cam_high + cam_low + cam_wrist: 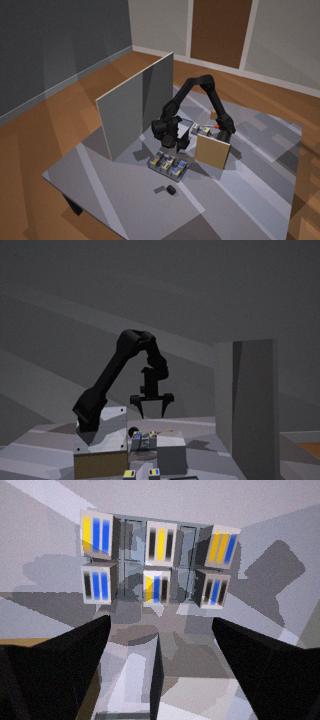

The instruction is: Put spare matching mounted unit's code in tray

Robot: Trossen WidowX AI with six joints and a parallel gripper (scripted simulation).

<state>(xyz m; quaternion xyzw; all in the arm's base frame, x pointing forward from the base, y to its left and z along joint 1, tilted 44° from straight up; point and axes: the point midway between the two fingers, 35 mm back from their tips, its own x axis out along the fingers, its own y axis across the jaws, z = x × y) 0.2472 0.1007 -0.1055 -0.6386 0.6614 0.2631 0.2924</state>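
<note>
My gripper tip is now 360 mm to the left of the flat dark tray, 130 mm above it and 60 mm short of it. From my gripper tip the other things lie so: tall grey panel: 290 mm ahead, 210 mm to the right, 90 mm above; mounted unit: 170 mm to the right, 80 mm below, 50 mm ahead; black tape roll: 170 mm to the left, 110 mm below, 80 mm behind.
</note>
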